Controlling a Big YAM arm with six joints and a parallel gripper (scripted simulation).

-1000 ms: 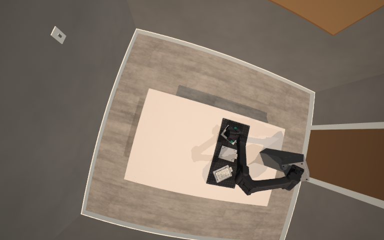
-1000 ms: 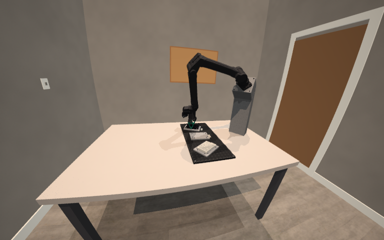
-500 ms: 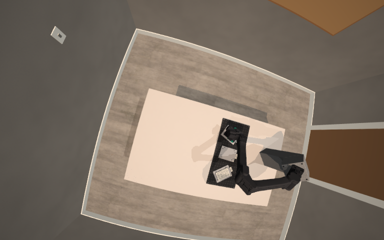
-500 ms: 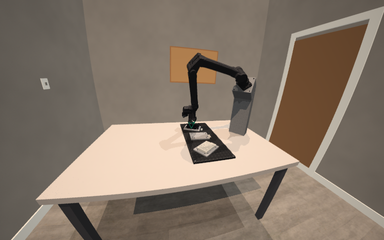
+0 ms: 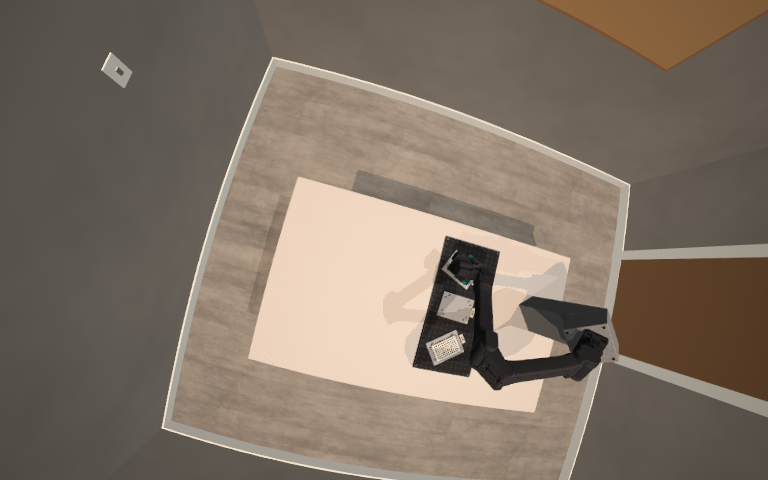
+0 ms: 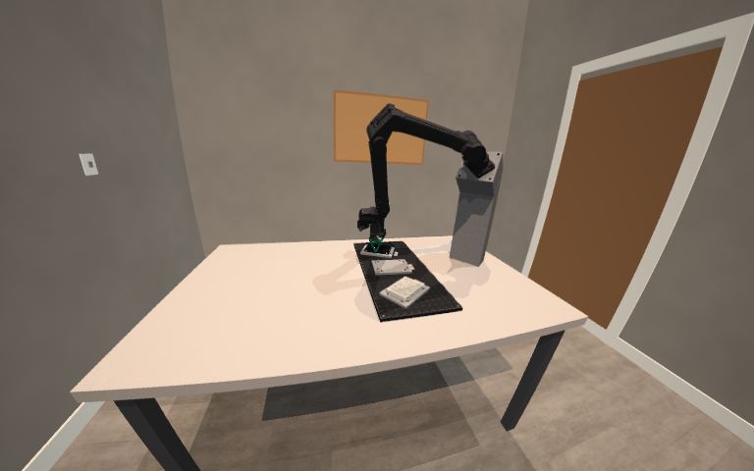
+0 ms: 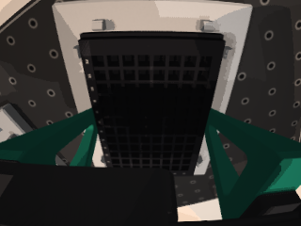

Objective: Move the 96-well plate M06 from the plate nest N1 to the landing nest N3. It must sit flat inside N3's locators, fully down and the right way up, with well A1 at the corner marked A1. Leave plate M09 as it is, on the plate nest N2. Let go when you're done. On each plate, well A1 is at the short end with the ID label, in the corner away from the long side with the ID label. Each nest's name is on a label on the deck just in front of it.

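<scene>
Right now my hand is 1 cm past the black 96-well plate and 1 cm above it. From my hand the other things lie so: white 96-well plate 36 cm to the left, 12 cm behind, 1 cm below.
</scene>
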